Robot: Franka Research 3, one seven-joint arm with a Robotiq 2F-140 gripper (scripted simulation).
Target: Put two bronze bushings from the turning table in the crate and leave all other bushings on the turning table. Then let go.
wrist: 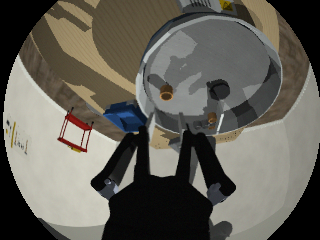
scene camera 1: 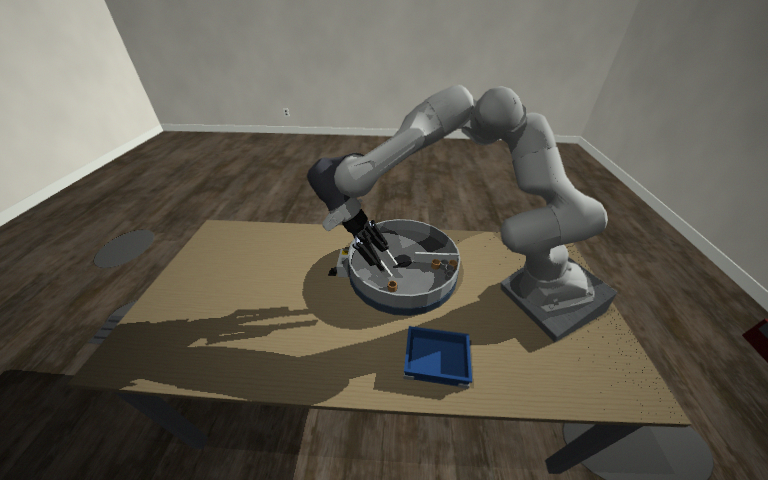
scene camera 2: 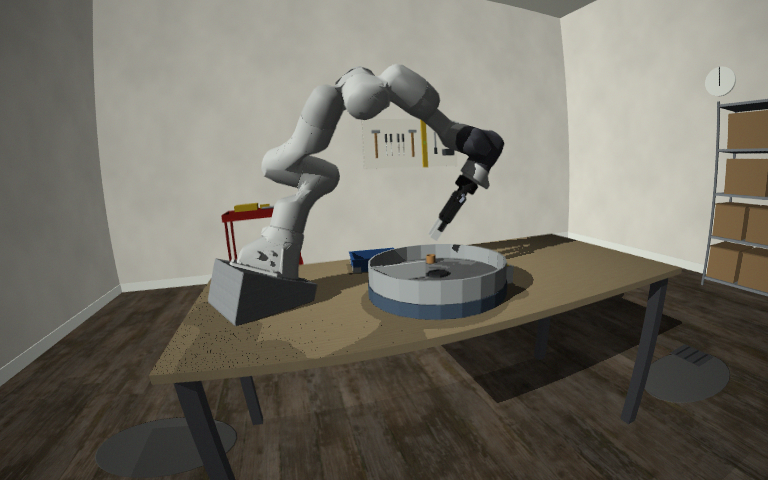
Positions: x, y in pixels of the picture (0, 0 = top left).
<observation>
My gripper shows in the wrist view (166, 118), in scene camera 1 and in scene camera 2. One and the same spot on my gripper: (scene camera 2: 451, 208) is (scene camera 1: 381, 233). One and the same spot on a round grey turning table: (wrist: 204, 62) is (scene camera 2: 460, 267).
</observation>
